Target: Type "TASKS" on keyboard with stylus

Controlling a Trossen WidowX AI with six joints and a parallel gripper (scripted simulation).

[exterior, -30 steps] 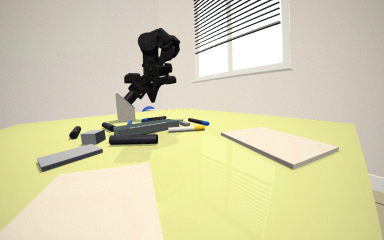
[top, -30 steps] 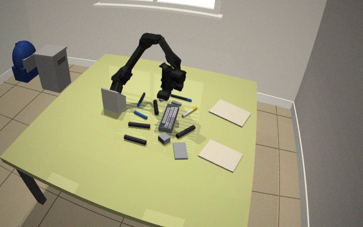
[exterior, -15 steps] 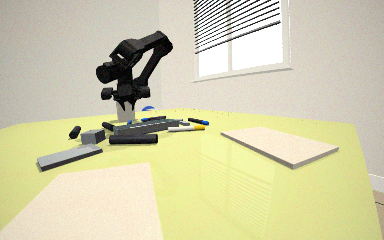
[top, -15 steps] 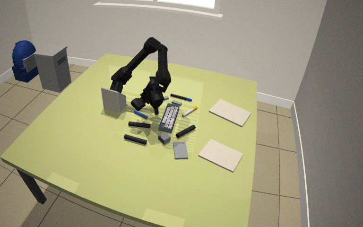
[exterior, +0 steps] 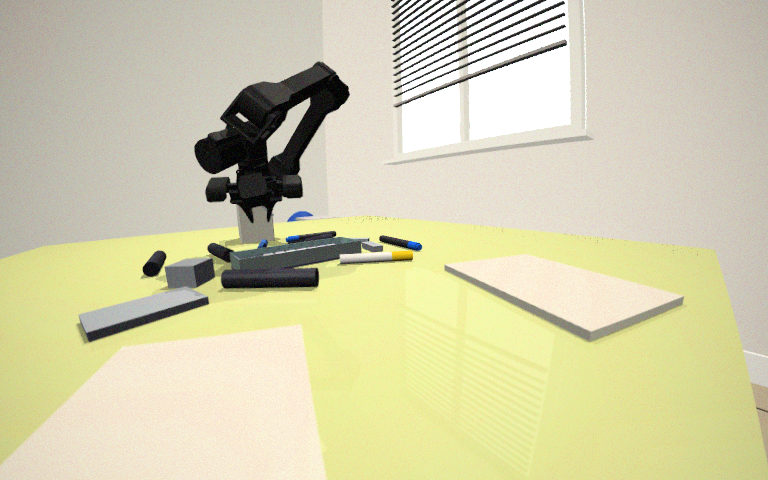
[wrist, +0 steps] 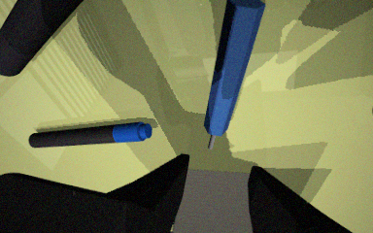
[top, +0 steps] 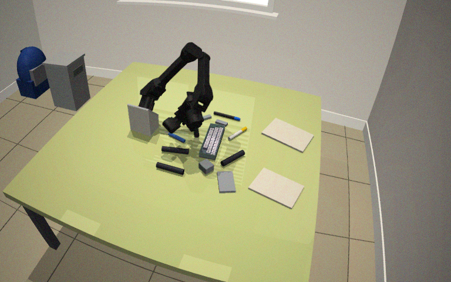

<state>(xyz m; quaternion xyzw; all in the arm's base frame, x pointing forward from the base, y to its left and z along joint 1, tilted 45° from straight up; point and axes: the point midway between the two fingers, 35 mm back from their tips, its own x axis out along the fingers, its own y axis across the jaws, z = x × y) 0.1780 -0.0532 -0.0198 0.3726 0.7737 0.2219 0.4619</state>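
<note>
Right now the blue stylus is 50 mm below my gripper tip, 20 mm behind it and 10 mm to the left of it. Round my gripper tip: grey slab 280 mm ahead, 220 mm to the right, 60 mm below; yellow marker 290 mm ahead, 110 mm to the left, 50 mm below; grey cube 190 mm ahead, 160 mm to the right, 50 mm below.
</note>
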